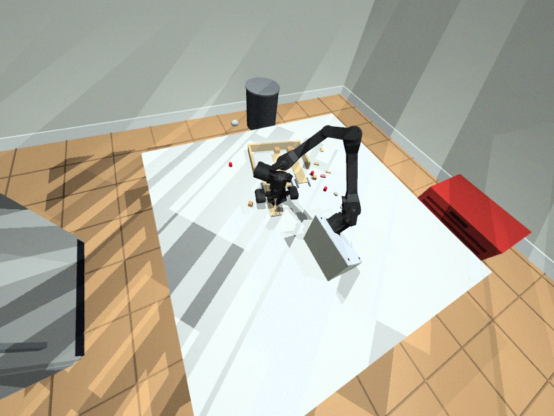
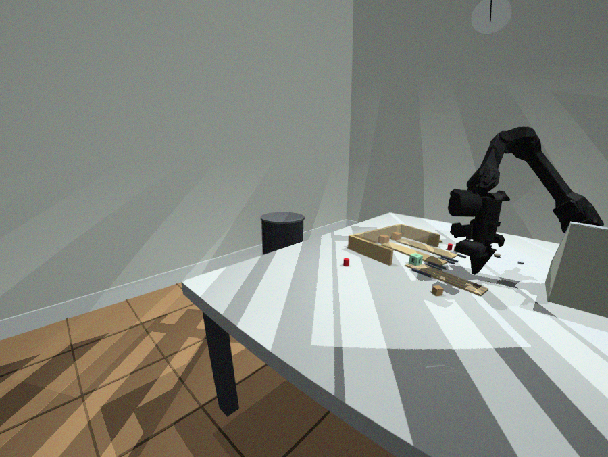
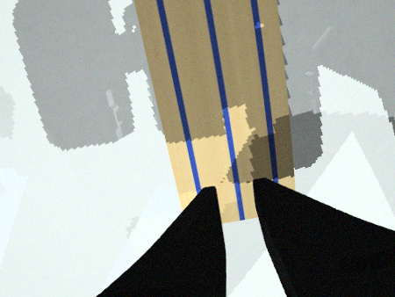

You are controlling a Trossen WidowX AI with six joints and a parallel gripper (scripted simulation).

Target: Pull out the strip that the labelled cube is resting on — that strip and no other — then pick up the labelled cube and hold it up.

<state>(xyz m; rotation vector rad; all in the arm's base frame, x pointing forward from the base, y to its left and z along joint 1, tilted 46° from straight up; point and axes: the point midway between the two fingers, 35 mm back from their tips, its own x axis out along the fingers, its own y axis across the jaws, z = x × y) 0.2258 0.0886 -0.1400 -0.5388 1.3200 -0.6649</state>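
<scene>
Right now the tan strip is 80 mm ahead of my gripper tip, 40 mm below it and 10 mm to the right of it.
</scene>
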